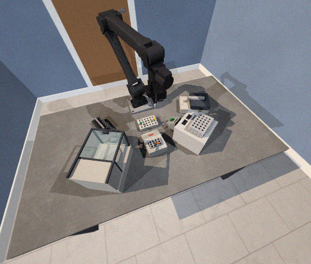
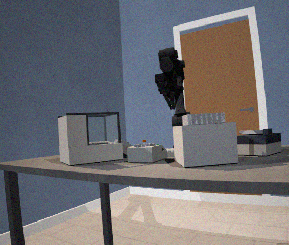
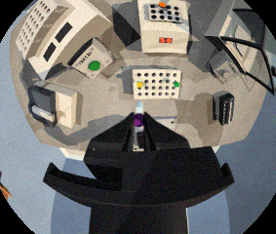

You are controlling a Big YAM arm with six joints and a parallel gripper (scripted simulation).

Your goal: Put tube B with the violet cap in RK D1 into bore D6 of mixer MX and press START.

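Right now the shaking block is 200 mm ahead of my hand, 180 mm to the left of it and 70 mm below it. From my hand the other things lie so: green start key: 50 mm ahead, 100 mm to the left, 150 mm below; then tube B: 20 mm below; then yellow-capped tube: 20 mm behind, 190 mm below.
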